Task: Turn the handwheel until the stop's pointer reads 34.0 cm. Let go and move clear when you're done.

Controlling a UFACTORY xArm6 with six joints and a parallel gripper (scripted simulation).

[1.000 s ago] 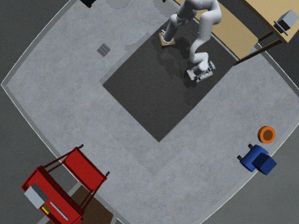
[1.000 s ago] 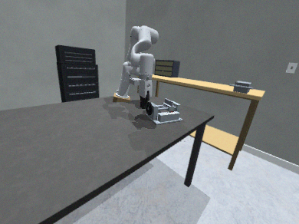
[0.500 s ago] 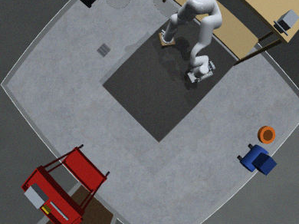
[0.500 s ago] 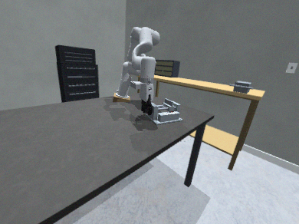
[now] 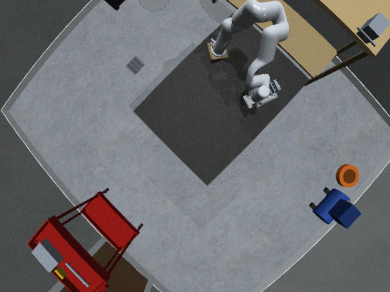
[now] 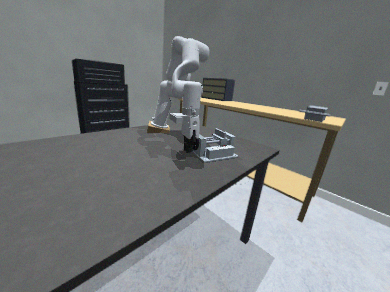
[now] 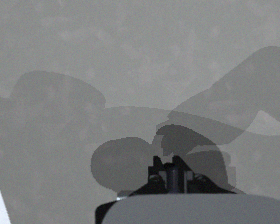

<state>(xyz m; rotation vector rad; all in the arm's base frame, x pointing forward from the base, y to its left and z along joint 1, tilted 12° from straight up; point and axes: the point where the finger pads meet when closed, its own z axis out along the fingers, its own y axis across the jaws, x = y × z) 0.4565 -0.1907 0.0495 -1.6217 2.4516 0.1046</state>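
Now: the handwheel 2 cm to the left of my hand. Also, from my hand: upright knob (1 cm to the left); then sliding stop (18 cm to the left, 6 cm ahead, 3 cm above).
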